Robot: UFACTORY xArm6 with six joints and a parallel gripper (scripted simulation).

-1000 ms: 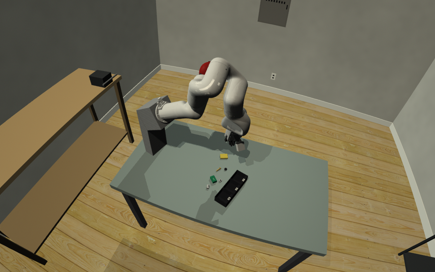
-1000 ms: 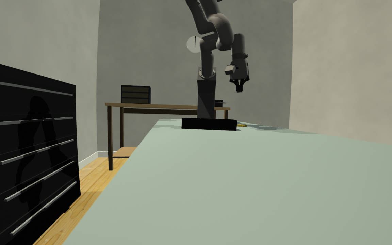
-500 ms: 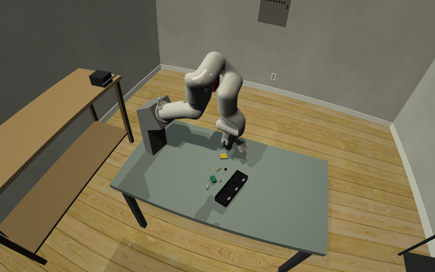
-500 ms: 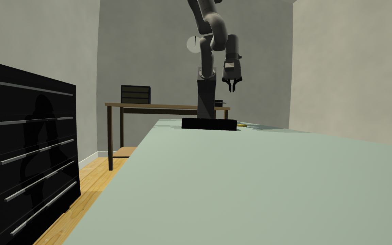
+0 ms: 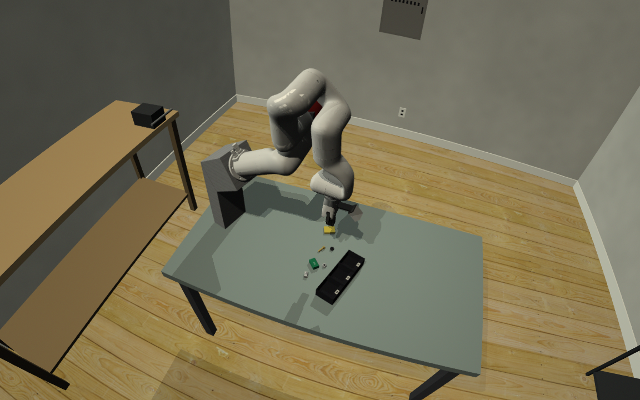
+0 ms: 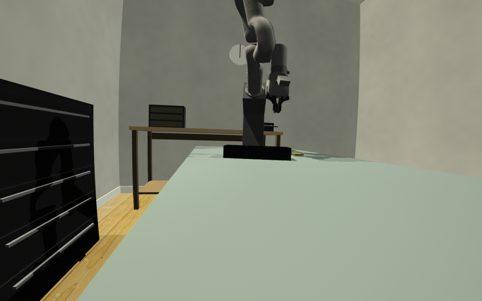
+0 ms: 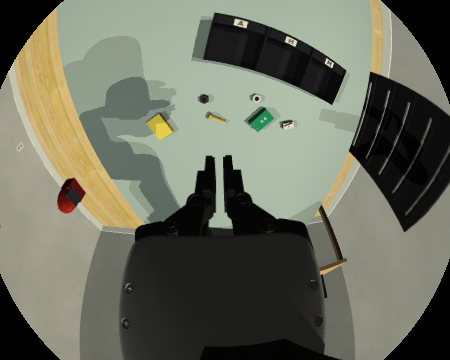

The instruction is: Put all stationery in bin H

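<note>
Right now the bin rack is 20 cm below my hand, 13 cm to the right of it and 9 cm ahead of it. Also, from my hand: green block: 21 cm below, 7 cm to the right, 5 cm behind; then black item: 21 cm below, 2 cm to the left, 2 cm ahead; then brass piece: 21 cm below, 2 cm behind, 1 cm to the left.
</note>
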